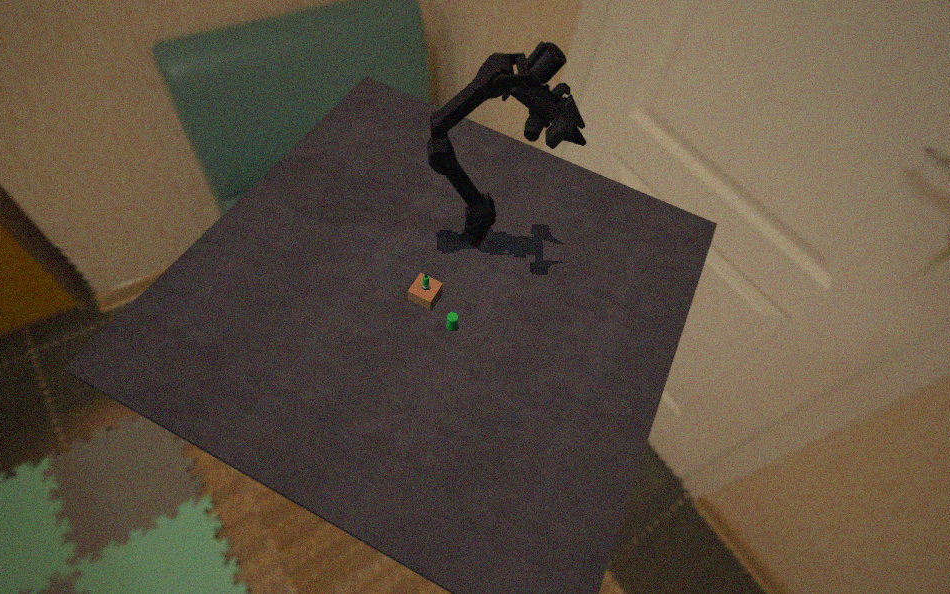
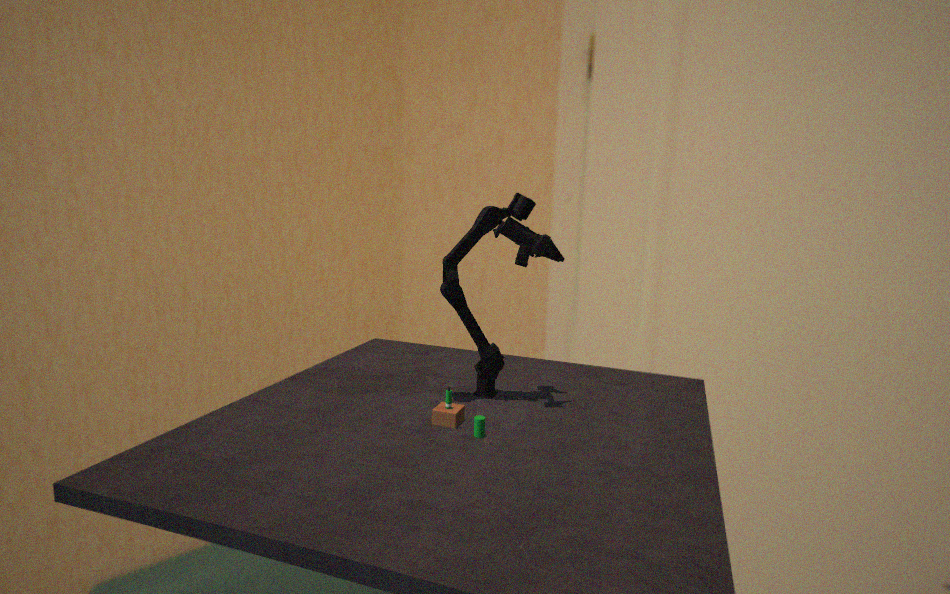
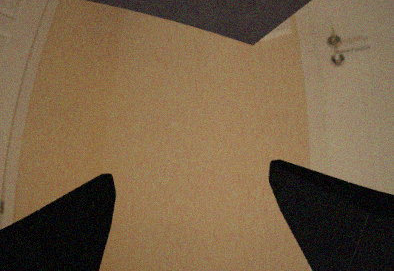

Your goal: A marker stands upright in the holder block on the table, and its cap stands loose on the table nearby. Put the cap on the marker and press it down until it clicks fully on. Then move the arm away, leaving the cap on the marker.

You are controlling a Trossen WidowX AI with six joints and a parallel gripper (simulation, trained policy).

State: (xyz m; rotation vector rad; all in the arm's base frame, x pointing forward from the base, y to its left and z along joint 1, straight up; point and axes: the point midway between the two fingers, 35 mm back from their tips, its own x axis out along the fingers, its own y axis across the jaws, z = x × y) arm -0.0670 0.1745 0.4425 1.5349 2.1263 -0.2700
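Right now the green cap is 400 mm below my gripper tip, 380 mm ahead of it and 120 mm to the right of it. From my gripper tip the other things lie so: holder block: 410 mm below, 330 mm ahead, 230 mm to the right.
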